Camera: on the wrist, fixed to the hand. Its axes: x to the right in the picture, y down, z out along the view.
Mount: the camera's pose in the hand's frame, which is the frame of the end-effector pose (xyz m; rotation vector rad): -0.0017 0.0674 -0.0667 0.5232 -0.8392 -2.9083
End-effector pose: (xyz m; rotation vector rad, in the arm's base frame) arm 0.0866 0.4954 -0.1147 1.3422 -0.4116 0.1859
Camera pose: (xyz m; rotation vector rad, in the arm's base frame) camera 0.0727 0.5754 -0.0657 -1.0754 -1.1693 2.5954
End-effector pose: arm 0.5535 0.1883 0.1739 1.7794 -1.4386 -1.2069
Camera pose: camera 0.5815 0.1633 0.2610 -1.0200 -1.0267 0.8198
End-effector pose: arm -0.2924 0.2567 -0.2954 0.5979 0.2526 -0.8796
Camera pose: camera -0.2385 0.3298 -0.3227 0.1850 0.0798 2.3501
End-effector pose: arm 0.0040 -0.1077 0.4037 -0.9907 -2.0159 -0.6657
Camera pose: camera 0.0875 -0.1186 0.4472 -1.8635 1.3940 0.3460
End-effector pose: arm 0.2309 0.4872 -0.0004 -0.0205 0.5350 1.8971
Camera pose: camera 0.1558 0.4415 -0.0360 0.2085 -0.0308 -1.1215
